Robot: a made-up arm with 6 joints.
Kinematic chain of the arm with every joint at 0, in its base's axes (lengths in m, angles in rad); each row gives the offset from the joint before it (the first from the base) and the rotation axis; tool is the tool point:
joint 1: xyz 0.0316 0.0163 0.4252 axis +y
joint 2: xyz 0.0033 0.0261 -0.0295 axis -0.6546 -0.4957 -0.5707
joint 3: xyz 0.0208 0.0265 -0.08 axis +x
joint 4: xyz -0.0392 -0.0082 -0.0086 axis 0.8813 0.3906 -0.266
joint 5: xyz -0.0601 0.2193 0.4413 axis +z
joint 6: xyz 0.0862 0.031 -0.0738 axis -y
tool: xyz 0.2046 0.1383 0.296
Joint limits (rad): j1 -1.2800..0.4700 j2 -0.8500..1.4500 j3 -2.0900..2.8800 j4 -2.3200..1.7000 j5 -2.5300..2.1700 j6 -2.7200..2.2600
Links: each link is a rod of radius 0.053 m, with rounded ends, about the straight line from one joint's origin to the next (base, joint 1, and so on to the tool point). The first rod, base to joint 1, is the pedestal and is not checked.
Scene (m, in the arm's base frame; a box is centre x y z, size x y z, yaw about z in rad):
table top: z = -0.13
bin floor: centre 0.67 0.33 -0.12 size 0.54 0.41 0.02 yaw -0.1
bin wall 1: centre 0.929 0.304 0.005 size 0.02 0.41 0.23 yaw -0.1
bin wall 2: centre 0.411 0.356 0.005 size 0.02 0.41 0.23 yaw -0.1
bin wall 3: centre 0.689 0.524 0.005 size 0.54 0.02 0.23 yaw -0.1
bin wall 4: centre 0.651 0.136 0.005 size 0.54 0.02 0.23 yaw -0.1
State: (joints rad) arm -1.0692 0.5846 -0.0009 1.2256 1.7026 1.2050
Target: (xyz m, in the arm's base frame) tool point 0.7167 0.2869 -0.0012
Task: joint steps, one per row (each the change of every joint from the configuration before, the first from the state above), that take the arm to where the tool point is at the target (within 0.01 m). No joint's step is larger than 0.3 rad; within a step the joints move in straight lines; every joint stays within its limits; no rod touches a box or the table.
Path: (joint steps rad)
1: 0.0302 0.0962 -0.1021 -0.0827 0.0519 -0.2806
2: 0.0302 0.0961 -0.1021 -0.0827 0.0520 -0.2807
3: 0.0302 0.0962 -0.1022 -0.0827 0.0519 -0.2806
4: 0.0302 0.0961 -0.1021 -0.0827 0.0519 -0.2807
5: 0.0302 0.0962 -0.1021 -0.0827 0.0520 -0.2806
6: 0.0302 0.0961 -0.1021 -0.0827 0.0519 -0.2807
7: 0.0302 0.0962 -0.1022 -0.0827 0.0519 -0.2806
8: 0.0302 0.0961 -0.1021 -0.0827 0.0520 -0.2806
9: 0.0302 0.0962 -0.1021 -0.0827 0.0519 -0.2807
10: 0.1709 0.0000 -0.0332 -0.1257 0.0000 0.2602
11: 0.1709 0.0000 -0.0332 -0.1258 0.0000 0.2602

